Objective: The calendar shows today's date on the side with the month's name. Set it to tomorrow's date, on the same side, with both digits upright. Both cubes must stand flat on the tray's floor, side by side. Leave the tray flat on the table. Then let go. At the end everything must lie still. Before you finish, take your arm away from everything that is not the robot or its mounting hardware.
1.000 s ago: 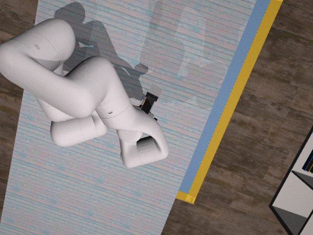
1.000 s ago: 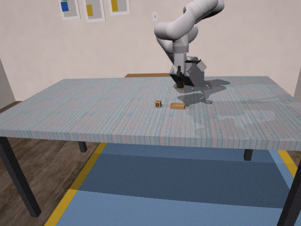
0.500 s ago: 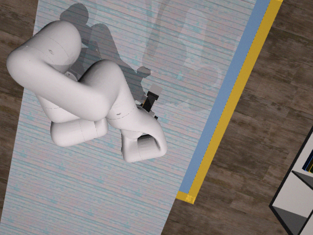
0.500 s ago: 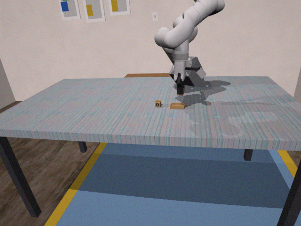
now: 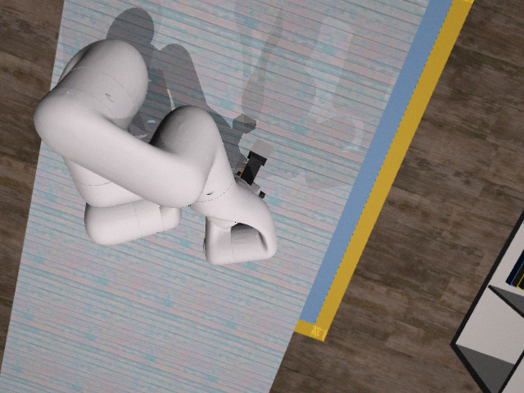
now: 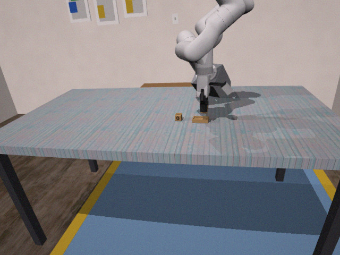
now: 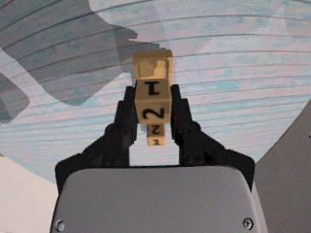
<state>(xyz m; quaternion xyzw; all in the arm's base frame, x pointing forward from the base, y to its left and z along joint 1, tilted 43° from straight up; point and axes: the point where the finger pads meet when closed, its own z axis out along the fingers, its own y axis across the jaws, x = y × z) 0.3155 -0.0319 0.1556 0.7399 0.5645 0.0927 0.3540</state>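
The wooden calendar tray lies 1 cm behind my hand, 1 cm to the right of it and 7 cm below it. From my hand the other things lie so: wooden digit cube: 5 cm behind, 11 cm to the right, 6 cm below.
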